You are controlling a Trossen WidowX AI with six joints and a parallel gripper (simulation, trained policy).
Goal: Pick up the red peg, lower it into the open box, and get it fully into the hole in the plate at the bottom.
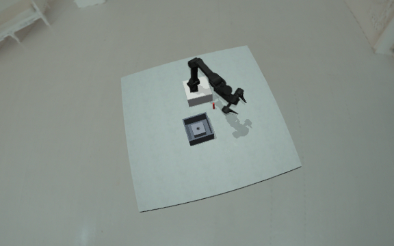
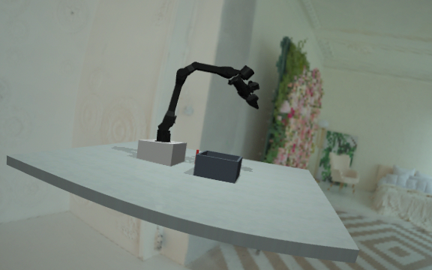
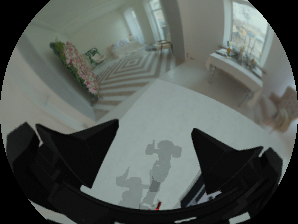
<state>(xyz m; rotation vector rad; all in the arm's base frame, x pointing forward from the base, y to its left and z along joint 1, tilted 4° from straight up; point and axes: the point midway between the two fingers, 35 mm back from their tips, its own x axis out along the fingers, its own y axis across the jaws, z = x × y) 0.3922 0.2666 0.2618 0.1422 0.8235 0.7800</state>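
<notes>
Right now my gripper tip is 33 cm above the red peg, 24 cm past it and 16 cm to the left of it. Also, from my gripper tip: plate 32 cm below, 31 cm to the right, 6 cm behind; dark box 34 cm below, 31 cm to the right, 6 cm behind.
</notes>
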